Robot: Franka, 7 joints.
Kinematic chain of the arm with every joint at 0, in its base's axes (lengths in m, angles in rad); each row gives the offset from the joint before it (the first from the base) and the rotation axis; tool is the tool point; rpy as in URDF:
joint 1: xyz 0 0 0.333 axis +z
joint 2: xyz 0 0 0 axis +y
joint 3: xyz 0 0 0.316 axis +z
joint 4: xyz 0.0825 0 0 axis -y
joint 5: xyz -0.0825 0 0.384 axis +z
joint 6: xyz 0 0 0 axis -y
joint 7: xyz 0.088 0 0 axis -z
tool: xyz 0 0 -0.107 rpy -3.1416 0 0
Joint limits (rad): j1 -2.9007..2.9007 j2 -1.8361..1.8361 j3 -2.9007..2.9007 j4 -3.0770..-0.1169 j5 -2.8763..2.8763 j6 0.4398..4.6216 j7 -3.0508..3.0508
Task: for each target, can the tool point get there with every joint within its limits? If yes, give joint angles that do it. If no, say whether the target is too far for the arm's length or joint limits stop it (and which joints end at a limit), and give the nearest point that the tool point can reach.
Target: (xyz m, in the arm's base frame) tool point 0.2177 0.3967 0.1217
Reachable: yes | joints -1.0406 -1.2435 2.1175 -2.4999 -0.2407 4.1528 -1.5105
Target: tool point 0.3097 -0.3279 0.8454
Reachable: yes | joints 1.5371 -0.6116 -1.4024 -0.5525 -0.1440 0.7719 1.1185
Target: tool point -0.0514 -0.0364 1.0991
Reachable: yes | joints 2.2358 -0.8051 0.1798 -1.4519 0.4746 3.0820 2.2399
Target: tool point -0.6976 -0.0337 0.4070
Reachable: yes | joints -0.4620 -1.1379 -2.4383 -1.0439 -1.5155 4.0633 -0.3097
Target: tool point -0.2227 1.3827 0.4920
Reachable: no: too far | nearest point -0.1355 0.8416 0.4298 | short by 0.552 m
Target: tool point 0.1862 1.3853 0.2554
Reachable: no: too far | nearest point 0.1141 0.8489 0.2854 | short by 0.542 m
